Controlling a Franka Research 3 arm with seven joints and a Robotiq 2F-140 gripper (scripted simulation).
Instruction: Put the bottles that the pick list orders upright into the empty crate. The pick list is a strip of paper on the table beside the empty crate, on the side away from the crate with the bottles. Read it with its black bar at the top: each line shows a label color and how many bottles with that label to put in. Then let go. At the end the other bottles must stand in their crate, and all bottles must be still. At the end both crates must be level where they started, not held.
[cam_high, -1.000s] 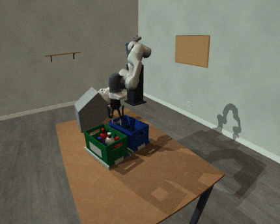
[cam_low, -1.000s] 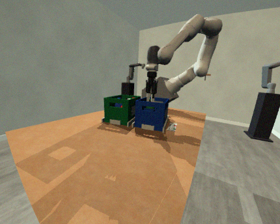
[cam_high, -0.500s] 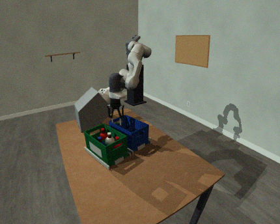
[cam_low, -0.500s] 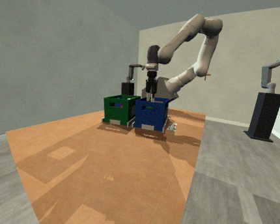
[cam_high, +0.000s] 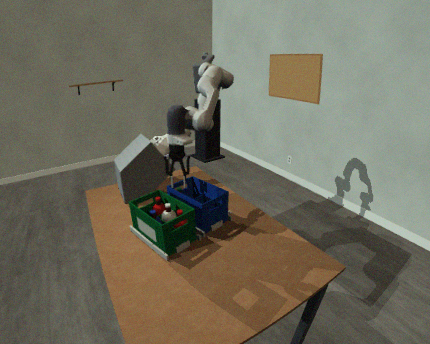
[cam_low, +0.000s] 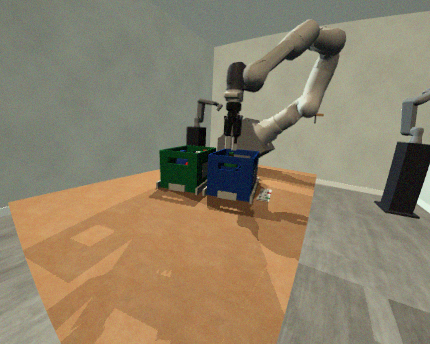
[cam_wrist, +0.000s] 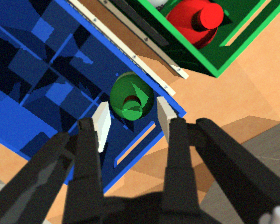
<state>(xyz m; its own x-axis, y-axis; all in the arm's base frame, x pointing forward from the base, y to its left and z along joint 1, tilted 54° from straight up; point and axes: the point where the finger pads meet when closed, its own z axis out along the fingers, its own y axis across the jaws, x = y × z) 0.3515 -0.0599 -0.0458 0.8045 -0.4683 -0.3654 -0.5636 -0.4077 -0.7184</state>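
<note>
Now: the white bottle 13 cm to the right of my hand, 12 cm below it and 11 cm ahead of it. Also, from my hand: green crate (17 cm to the right, 12 cm below, 12 cm ahead); green bottle (12 cm below); blue crate (12 cm below, 8 cm ahead, 6 cm to the left).
</note>
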